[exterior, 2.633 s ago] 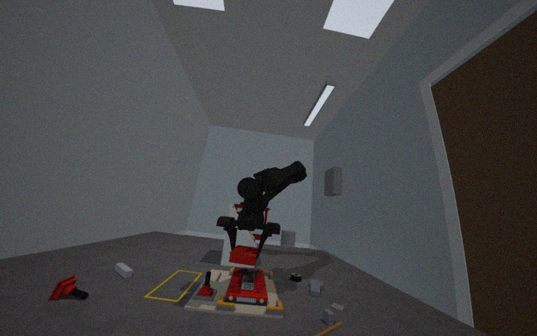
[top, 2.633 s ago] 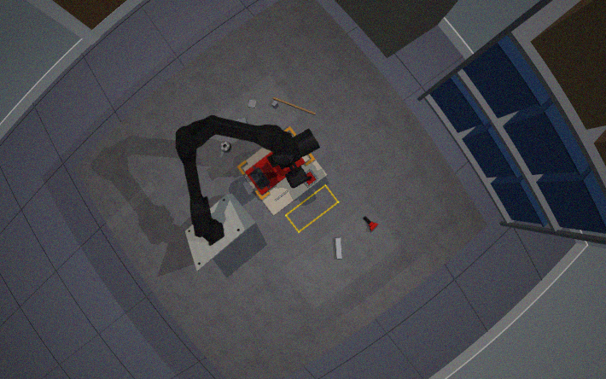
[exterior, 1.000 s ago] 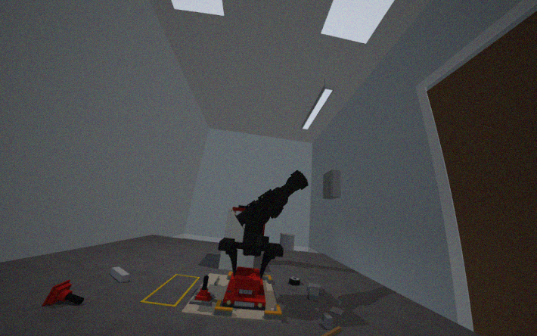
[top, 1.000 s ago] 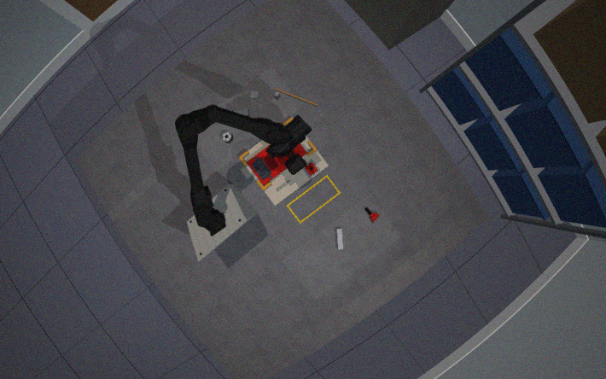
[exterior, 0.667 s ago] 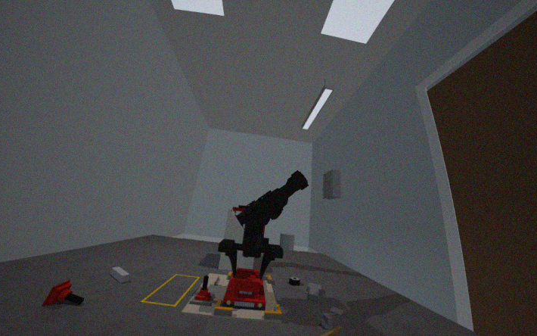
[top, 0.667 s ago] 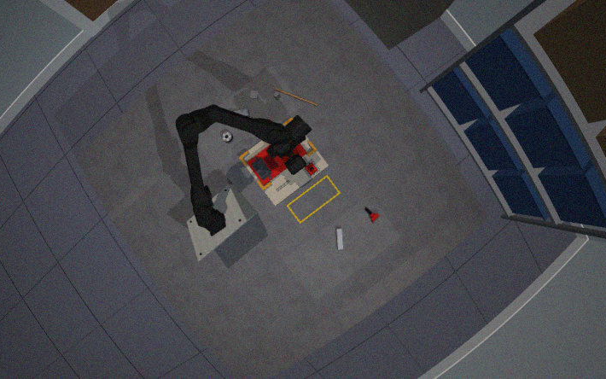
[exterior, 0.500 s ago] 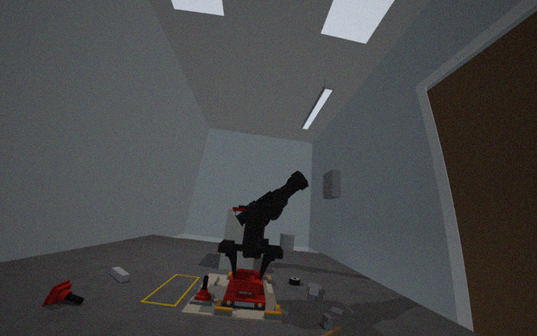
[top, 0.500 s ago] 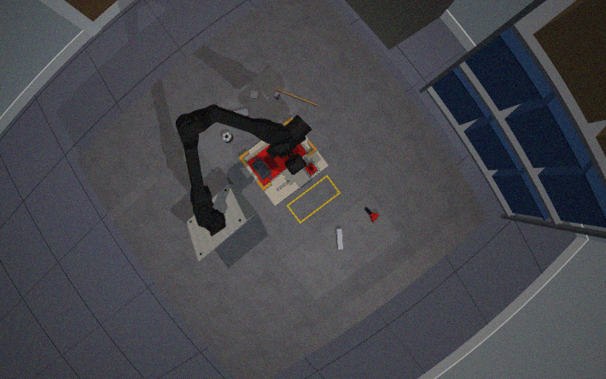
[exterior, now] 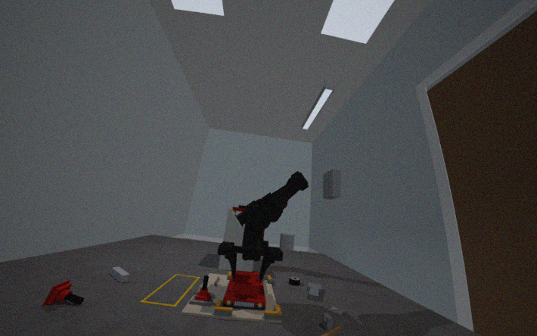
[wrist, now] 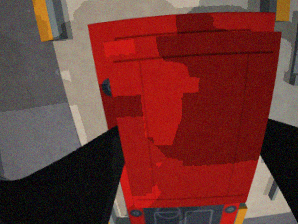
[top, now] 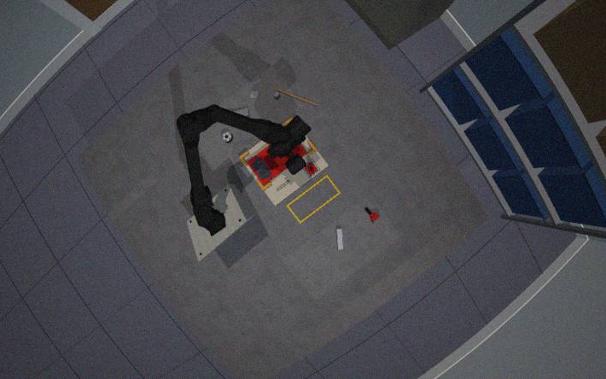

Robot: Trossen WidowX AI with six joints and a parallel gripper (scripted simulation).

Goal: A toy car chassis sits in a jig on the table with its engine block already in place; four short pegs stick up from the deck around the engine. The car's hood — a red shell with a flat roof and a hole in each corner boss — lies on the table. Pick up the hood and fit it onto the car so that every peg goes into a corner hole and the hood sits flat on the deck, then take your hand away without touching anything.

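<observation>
The red hood is 1 cm above my gripper tip. Round my gripper tip: wooden stick (16 cm to the left, 15 cm ahead, 4 cm below); then engine block (2 cm below).
</observation>
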